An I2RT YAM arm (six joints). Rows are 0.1 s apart.
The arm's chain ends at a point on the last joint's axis. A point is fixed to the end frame.
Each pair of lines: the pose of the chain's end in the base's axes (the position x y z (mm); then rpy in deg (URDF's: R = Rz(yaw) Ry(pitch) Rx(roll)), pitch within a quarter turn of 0, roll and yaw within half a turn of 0), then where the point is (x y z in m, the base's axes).
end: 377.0 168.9 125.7 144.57 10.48 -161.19
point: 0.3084 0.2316 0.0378
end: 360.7 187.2 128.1 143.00 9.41 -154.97
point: 0.2830 0.2431 0.0433
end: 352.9 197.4 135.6 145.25 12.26 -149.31
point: 0.2758 0.2453 0.0454
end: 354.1 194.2 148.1 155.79 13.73 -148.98
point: 0.2897 0.2309 0.0439
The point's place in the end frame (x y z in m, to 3 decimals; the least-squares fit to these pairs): 0.060 0.021 0.111
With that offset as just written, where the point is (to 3 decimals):
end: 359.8 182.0 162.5 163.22 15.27 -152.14
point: 0.308 0.213 0.050
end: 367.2 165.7 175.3 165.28 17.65 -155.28
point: 0.323 0.199 0.060
